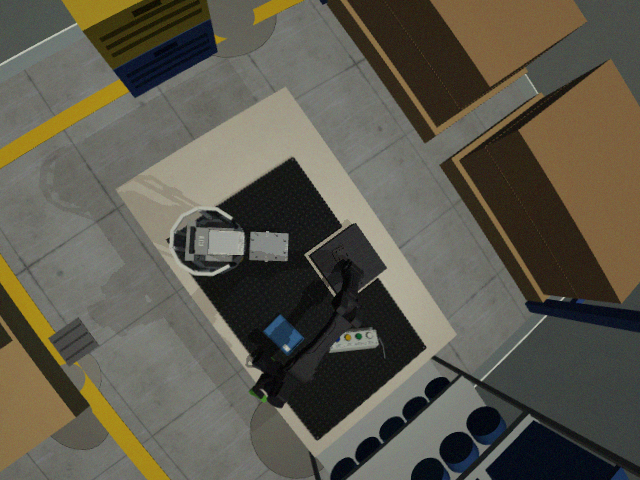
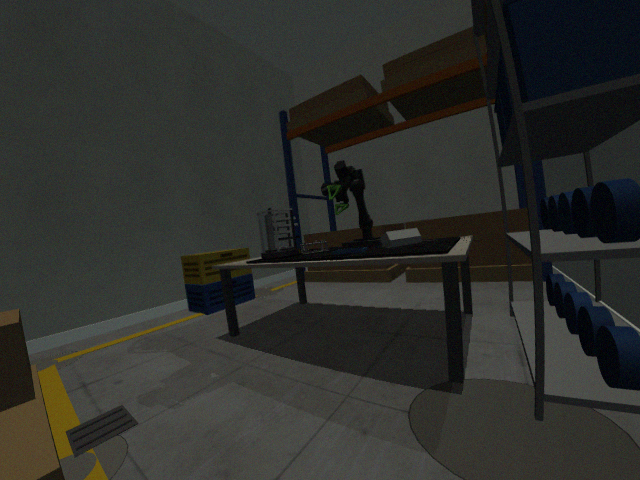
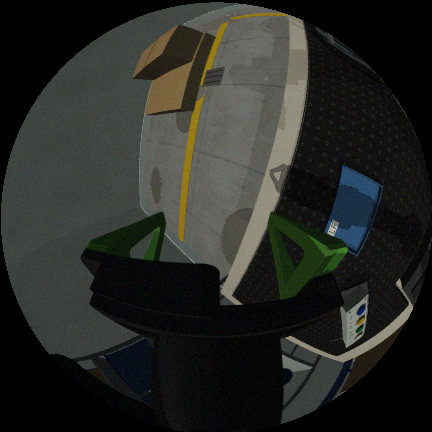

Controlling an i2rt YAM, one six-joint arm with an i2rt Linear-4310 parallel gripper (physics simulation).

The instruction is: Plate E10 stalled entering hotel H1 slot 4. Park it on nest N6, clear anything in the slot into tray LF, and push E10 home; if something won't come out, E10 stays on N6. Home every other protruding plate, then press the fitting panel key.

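Where they show: gripper, fingertip midpoint: (image 1: 256, 381) (image 2: 333, 207) (image 3: 216, 217); arm's base, link origin: (image 1: 348, 267) (image 2: 367, 239).
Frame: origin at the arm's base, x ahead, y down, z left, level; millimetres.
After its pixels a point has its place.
My gripper (image 1: 264, 376) {x 549, y -190, z 167 mm} (image 2: 336, 200) {x 549, y -190, z 167 mm} (image 3: 216, 217) {x 549, y -190, z 167 mm} is open and empty, high above the table edge near the blue tray LF (image 1: 283, 333) {x 394, y 35, z 118 mm} (image 3: 361, 192) {x 399, y 35, z 79 mm}. The round-framed hotel (image 1: 226, 242) (image 2: 269, 229) stands at the other end of the mat; its slots are too small and dark to read, so E10 and any protruding plates cannot be told. A grey rectangular stand (image 1: 268, 246) {x 269, y -22, z -252 mm} with small posts is beside the hotel; its label is not readable. The panel (image 1: 356, 345) {x 142, y -44, z 310 mm} (image 2: 403, 237) {x 176, y -5, z 327 mm} (image 3: 350, 320) {x 200, y -41, z 277 mm} has a row of coloured keys, including blue, yellow and green.
The arm's dark square base plate (image 1: 355, 238) {x -95, y -1, z -99 mm} sits at one long side of the black mat (image 1: 279, 191) {x 106, y 37, z -452 mm} on the pale table (image 1: 263, 124) {x 21, y 51, z -770 mm}. A shelf rack with blue bins stands past the panel end. Large cardboard boxes (image 1: 584, 170) are beyond the base side.
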